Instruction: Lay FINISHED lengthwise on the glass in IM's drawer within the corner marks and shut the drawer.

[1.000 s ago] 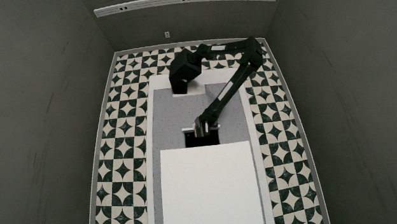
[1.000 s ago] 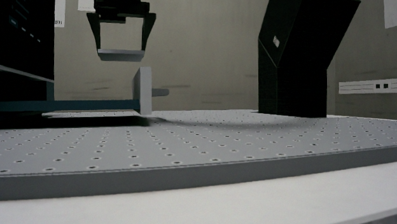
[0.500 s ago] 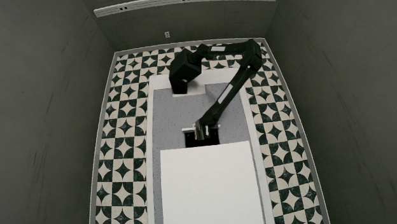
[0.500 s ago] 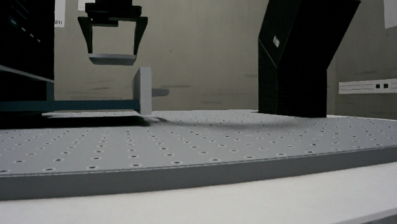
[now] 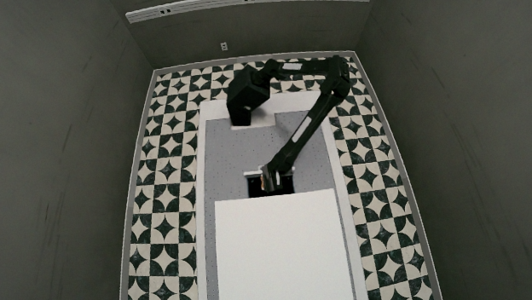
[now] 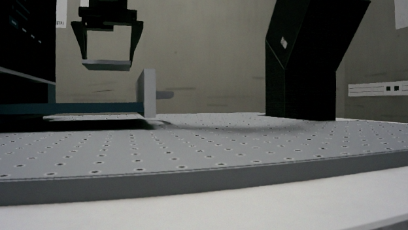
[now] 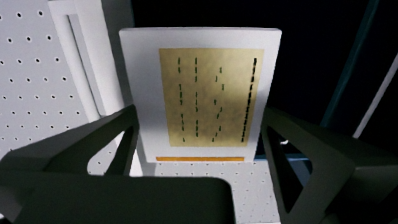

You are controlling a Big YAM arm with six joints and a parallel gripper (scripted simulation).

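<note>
My gripper is now 1 cm above the cassette FINISHED. The rest, counted from my hand: drawer 7 cm below, 5 cm ahead.
</note>
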